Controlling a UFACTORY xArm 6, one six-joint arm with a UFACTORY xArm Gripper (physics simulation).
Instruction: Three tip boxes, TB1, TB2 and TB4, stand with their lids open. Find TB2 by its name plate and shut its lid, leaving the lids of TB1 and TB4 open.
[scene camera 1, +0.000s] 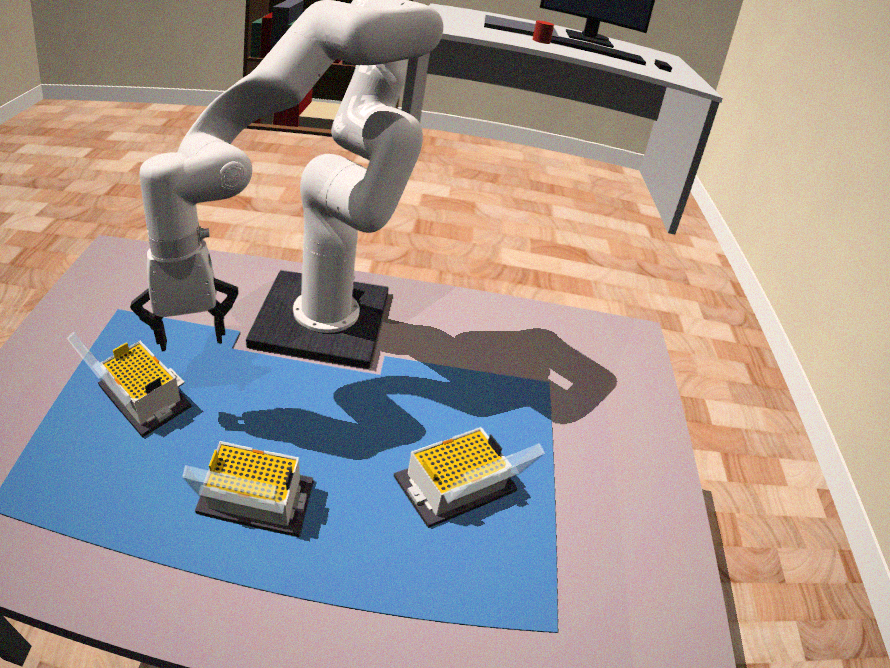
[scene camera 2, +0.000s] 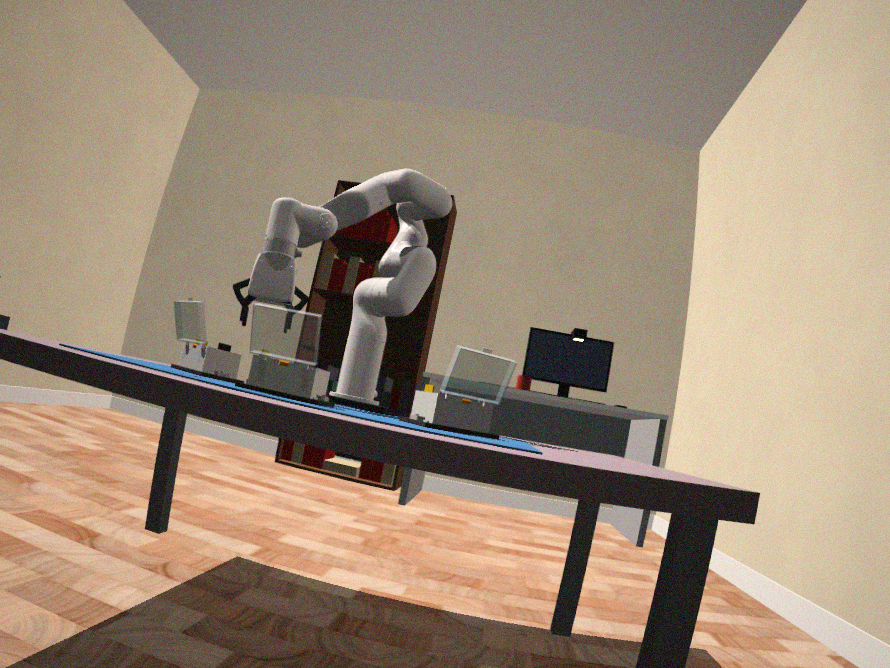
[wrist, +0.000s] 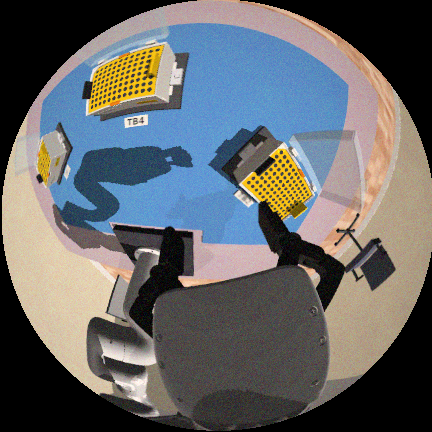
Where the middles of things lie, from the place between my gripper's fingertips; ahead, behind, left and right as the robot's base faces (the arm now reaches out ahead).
Scene:
I see the TB2 tip box (scene camera 1: 139, 374) 10 cm to the right of my hand, 6 cm below it and 4 cm ahead of it. The rest, counted from my hand: TB1 tip box (scene camera 1: 445, 464): 43 cm to the left, 6 cm below; TB4 tip box (scene camera 1: 244, 464): 17 cm to the left, 14 cm ahead, 6 cm below.

